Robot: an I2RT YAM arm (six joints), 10 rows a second.
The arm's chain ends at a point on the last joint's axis. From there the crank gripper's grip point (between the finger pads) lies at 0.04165 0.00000 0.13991 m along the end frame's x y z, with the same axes.
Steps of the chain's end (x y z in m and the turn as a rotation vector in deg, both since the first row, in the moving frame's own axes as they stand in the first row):
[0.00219, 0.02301, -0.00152, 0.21, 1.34, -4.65]
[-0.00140, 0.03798, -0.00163, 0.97, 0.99, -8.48]
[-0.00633, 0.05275, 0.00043, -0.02, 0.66, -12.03]
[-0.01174, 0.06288, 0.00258, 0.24, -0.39, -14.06]
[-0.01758, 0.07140, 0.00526, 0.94, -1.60, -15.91]
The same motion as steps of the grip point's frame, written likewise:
[0.00529, 0.01899, -0.00254, 0.21, 1.34, -4.65]
[0.00037, 0.02931, -0.00244, 0.97, 0.99, -8.48]
[-0.00564, 0.04395, -0.00005, -0.02, 0.66, -12.03]
[-0.01400, 0.05230, 0.00283, 0.24, -0.39, -14.06]
[-0.02336, 0.05825, 0.00624, 0.94, -1.60, -15.91]

